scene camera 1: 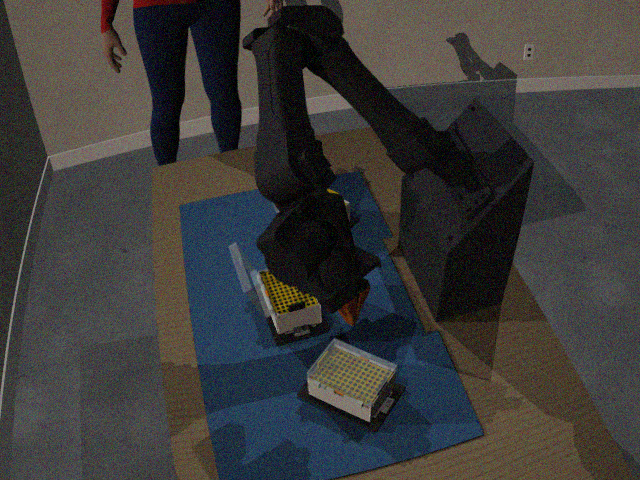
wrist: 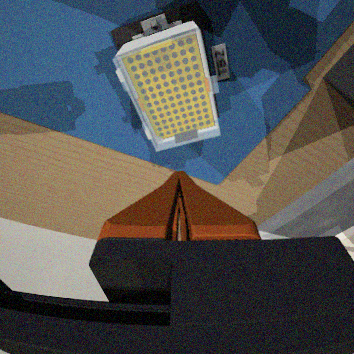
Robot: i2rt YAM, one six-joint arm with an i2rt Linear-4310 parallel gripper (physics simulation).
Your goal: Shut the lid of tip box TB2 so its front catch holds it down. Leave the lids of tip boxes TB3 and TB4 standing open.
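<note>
Tip box TB2, white with yellow tips, stands on a dark base near the front of the blue mat. Its clear lid lies flat over the top; whether the catch holds it cannot be made out. The label "TB2" shows beside it in the wrist view. My gripper is shut and empty, above the mat and apart from TB2. A second tip box stands behind TB2 with its clear lid standing open on the left. A third box is mostly hidden behind the arm; its lid cannot be made out.
The blue mat lies on a wooden table. The arm's large dark base stands at the right edge of the mat, with a transparent panel by it. A person stands behind the table.
</note>
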